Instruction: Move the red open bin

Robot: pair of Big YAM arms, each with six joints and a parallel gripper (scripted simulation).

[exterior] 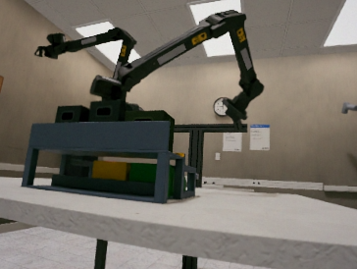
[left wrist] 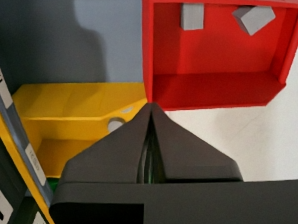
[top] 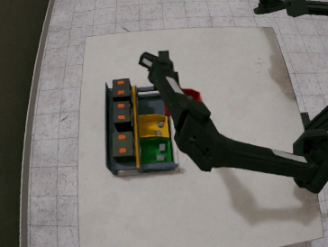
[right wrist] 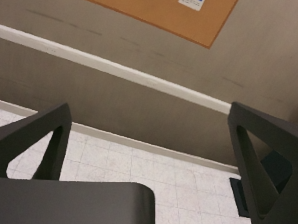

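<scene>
My left gripper is now 12 cm above the red bin and 8 cm past it. Also, from my left hand: green bin: 23 cm to the left, 13 cm below, 8 cm ahead; then yellow bin: 13 cm below, 12 cm to the left, 8 cm ahead.
</scene>
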